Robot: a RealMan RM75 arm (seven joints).
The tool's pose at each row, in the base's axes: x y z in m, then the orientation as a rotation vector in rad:
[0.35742, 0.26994, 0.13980, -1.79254, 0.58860, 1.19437]
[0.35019, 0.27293, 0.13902, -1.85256, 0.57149, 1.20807]
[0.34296, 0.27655, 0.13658, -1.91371, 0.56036, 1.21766]
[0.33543, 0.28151, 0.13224, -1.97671, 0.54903, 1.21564]
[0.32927, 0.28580, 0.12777, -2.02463, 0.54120, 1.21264]
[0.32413, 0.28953, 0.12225, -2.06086, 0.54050, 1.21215]
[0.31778, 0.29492, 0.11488, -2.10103, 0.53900, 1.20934]
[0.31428, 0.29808, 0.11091, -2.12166, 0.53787, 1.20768]
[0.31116, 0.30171, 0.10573, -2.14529, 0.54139, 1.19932]
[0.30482, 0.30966, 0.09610, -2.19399, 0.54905, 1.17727]
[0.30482, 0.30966, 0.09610, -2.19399, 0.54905, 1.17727]
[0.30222, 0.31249, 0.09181, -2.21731, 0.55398, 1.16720]
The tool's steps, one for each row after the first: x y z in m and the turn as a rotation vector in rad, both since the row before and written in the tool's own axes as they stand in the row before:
[-0.00214, 0.00433, 0.00620, -0.05691, 0.01792, 0.00149]
[-0.00071, 0.00429, 0.00724, -0.05440, 0.02273, 0.00426]
[0.00077, 0.00402, 0.00913, -0.05056, 0.02930, -0.00065]
[0.00122, 0.00310, 0.00808, -0.03774, 0.02312, -0.00011]
[0.00244, 0.00287, 0.00752, -0.02826, 0.01803, 0.00458]
[0.00334, 0.00292, 0.01020, -0.03052, 0.02082, 0.00382]
[0.00164, 0.00126, 0.00581, -0.01569, 0.01064, 0.00173]
[0.00280, 0.00099, 0.00640, -0.01401, 0.01688, 0.00270]
[0.00467, 0.00111, 0.01316, -0.02689, 0.03722, 0.00420]
[0.00000, 0.00000, 0.00000, 0.00000, 0.00000, 0.00000]
[0.00204, 0.00072, 0.00534, -0.01305, 0.01775, 0.00323]

